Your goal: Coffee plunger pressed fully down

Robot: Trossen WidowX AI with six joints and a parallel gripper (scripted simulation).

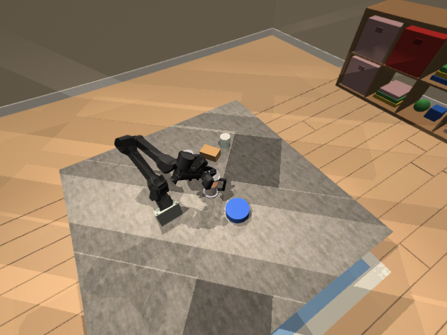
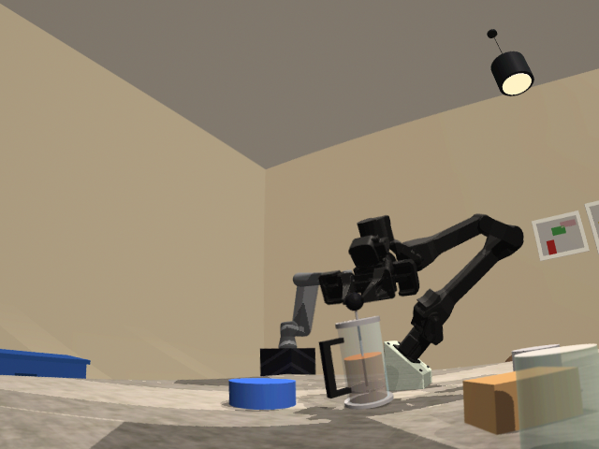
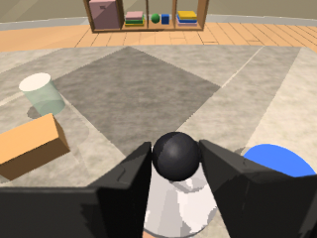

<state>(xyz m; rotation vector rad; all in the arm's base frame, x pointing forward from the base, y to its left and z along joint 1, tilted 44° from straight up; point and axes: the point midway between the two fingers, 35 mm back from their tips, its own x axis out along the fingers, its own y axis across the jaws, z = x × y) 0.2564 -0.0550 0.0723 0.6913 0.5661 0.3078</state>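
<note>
My gripper tip is now 90 mm above the glass coffee press and 10 mm past it. The rest, counted from my gripper tip: blue disc (170 mm to the right, 160 mm below, 30 mm ahead); then orange block (250 mm to the left, 160 mm below, 80 mm ahead); then grey cylinder (280 mm to the left, 140 mm below, 50 mm behind).
</note>
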